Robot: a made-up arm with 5 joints.
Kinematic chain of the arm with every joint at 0, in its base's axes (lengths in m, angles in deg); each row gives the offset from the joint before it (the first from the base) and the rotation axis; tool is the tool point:
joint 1: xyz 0 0.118 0.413 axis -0.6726 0.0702 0.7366
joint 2: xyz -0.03 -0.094 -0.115 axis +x
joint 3: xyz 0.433 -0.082 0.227 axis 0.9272 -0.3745 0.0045
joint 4: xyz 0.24 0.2 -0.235 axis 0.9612 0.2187 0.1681
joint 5: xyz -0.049 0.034 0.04 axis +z
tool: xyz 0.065 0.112 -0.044
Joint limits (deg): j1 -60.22..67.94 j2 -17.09..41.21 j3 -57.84..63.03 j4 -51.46..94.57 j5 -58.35..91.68
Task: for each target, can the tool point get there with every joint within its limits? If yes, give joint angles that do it. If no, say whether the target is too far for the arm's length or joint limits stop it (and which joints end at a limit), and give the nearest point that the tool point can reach.
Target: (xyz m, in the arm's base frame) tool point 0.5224 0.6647 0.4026
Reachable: yes | joints 44.58 20.16 32.94 -10.27 -15.04
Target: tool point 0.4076 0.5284 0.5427
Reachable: yes | joints 54.29 25.73 43.72 52.50 62.50
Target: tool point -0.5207 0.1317 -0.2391
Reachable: no: joint limits stop it (at a limit: joint 1, joint 2, joint 3, joint 4) | nearest point 0.1098 -0.1526 -0.0616 | short by 0.714 m
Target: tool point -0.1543 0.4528 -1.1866
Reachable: no: too far | nearest point 0.2900 0.5151 -0.0959 | short by 1.179 m
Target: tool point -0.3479 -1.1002 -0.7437
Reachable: no: too far | nearest point 0.2409 -0.2554 -0.1560 | short by 1.186 m
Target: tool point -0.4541 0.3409 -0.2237
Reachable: no: joint limits stop it (at a limit: joint 1, joint 2) | nearest point 0.1604 0.5688 0.0230 | short by 0.700 m
